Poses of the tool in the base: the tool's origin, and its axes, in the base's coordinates. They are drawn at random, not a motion.
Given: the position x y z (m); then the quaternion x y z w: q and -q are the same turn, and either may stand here.
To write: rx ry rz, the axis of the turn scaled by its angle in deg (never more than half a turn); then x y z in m. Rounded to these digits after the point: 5 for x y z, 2 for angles.
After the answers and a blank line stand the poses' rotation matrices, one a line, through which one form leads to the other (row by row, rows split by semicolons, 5 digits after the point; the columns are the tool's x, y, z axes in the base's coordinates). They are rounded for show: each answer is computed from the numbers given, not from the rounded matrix.
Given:
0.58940 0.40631 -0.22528 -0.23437 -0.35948 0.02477 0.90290
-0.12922 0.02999 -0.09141 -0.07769 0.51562 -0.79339 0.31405
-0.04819 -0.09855 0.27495 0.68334 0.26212 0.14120 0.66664
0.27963 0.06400 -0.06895 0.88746 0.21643 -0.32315 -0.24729
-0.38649 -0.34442 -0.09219 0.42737 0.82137 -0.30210 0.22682
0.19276 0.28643 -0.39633 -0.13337 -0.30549 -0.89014 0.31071
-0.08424 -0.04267 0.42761 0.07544 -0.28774 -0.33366 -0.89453
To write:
-27.76 -42.58 2.93 0.58940 0.40631 -0.22528
-11.73 77.88 -119.83 -0.12922 0.02999 -0.09141
88.36 33.89 18.26 -0.04819 -0.09855 0.27495
-138.64 -33.81 50.48 0.27963 0.06400 -0.06895
67.48 129.69 -47.70 -0.38649 -0.34442 -0.09219
-20.18 -46.22 -134.66 0.19276 0.28643 -0.39633
-8.96 34.18 39.64 -0.08424 -0.04267 0.42761

0.74032 0.12377 -0.66076; 0.21323 0.88891 0.40542; 0.63754 -0.44104 0.63169
-0.79067 0.41821 0.44714; -0.57845 -0.27101 -0.76938; -0.20059 -0.86698 0.45620
0.82271 0.16997 0.54245; 0.54649 0.02622 -0.83706; -0.15650 0.98510 -0.07131
0.69747 0.22432 -0.68060; 0.54397 -0.78401 0.29904; -0.46652 -0.57880 -0.66885
-0.53182 0.83910 0.11439; 0.56501 0.45218 -0.69014; -0.63082 -0.30240 -0.71458
-0.77134 0.63464 0.04760; -0.47166 -0.62027 0.62674; 0.42727 0.46098 0.77778
0.61175 -0.64035 0.46444; 0.55352 0.76596 0.32698; -0.56513 0.05705 0.82303

